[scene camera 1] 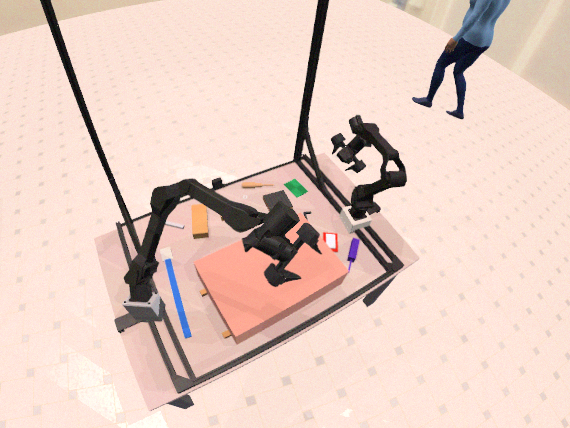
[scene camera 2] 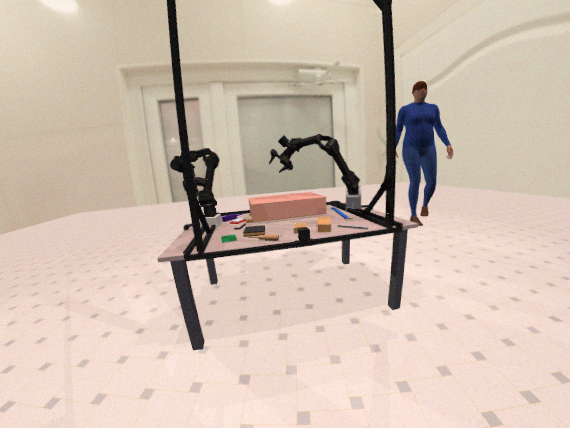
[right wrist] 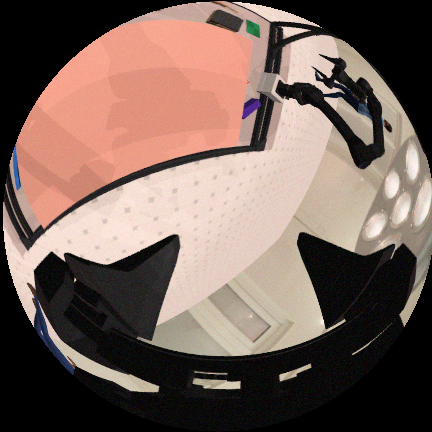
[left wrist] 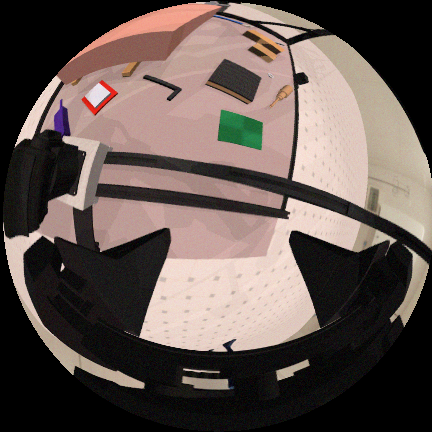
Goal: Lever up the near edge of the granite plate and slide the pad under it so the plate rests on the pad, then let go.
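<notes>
The granite plate, a thick salmon slab, lies flat on the table, with wooden strips poking out at its lower edges. A dark ridged slab with a brown underside, possibly the pad, lies apart from it. A long blue bar lies left of the plate in scene camera 1. My right gripper is open and empty, high above the plate. My left gripper is open and empty, raised beyond the table's side.
An orange block, a smaller one, a screwdriver and a green square lie around the dark slab. A red-rimmed white item, a purple tool and a black L-shaped key lie near the plate. Frame posts rise at the table's sides.
</notes>
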